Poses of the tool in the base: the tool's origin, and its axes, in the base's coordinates. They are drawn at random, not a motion.
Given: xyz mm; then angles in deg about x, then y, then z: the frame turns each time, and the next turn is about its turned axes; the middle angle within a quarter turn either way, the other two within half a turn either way.
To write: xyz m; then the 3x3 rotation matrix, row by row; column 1 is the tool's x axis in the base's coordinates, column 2 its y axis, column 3 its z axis. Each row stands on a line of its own. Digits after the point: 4 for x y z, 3 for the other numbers.
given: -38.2, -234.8, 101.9, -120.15, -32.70, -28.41
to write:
-0.0382, -0.2348, 0.1019
0.740, 0.400, -0.540
0.650, -0.220, 0.728
0.173, -0.890, -0.423

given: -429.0, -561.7, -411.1, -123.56, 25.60, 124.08
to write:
-0.4290, -0.5617, -0.4111
-0.505, -0.747, 0.432
-0.256, 0.608, 0.752
-0.824, 0.269, -0.499

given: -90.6, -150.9, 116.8, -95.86, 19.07, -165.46
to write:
-0.0906, -0.1509, 0.1168
-0.915, 0.237, 0.327
0.340, 0.017, 0.940
0.217, 0.971, -0.096

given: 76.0, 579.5, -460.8, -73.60, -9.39, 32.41
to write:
0.0760, 0.5795, -0.4608
0.833, -0.529, -0.163
0.283, 0.154, 0.946
-0.475, -0.835, 0.279

